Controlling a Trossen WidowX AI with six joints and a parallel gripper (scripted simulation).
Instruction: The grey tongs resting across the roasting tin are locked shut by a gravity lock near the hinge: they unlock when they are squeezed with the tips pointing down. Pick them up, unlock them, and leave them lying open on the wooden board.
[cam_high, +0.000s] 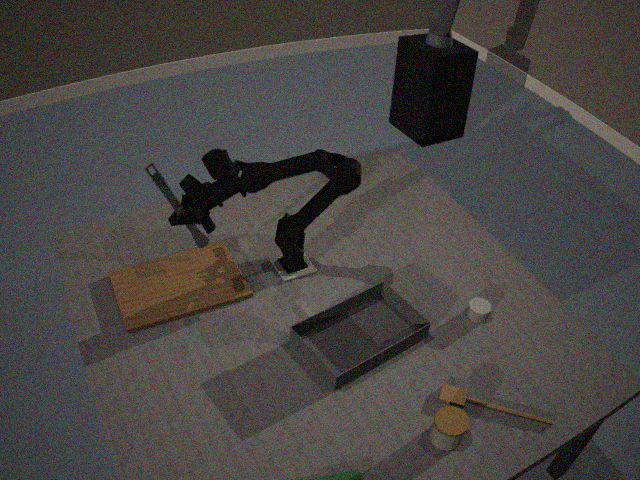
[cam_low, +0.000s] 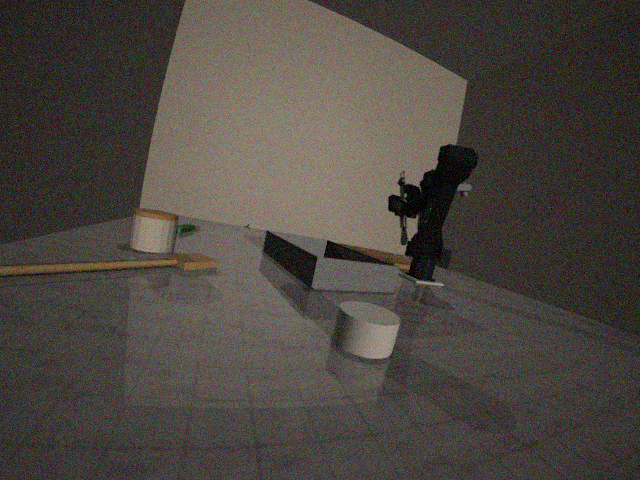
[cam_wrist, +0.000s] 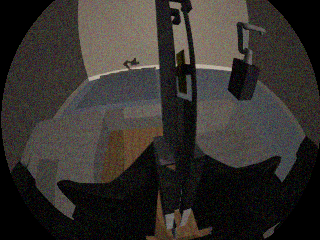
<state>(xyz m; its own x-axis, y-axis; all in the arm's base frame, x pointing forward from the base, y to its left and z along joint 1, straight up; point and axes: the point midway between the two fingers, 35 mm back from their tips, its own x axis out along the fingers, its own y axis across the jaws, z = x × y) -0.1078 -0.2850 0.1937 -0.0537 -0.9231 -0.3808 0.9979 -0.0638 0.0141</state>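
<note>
The wooden board is 40 mm ahead of my gripper tip, 10 mm to the right of it and 180 mm below it. The rest, counted from my gripper tip: white cylinder 520 mm ahead, 670 mm to the left, 170 mm below; cork-topped jar 790 mm ahead, 340 mm to the left, 160 mm below; roasting tin 440 mm ahead, 330 mm to the left, 160 mm below.
</note>
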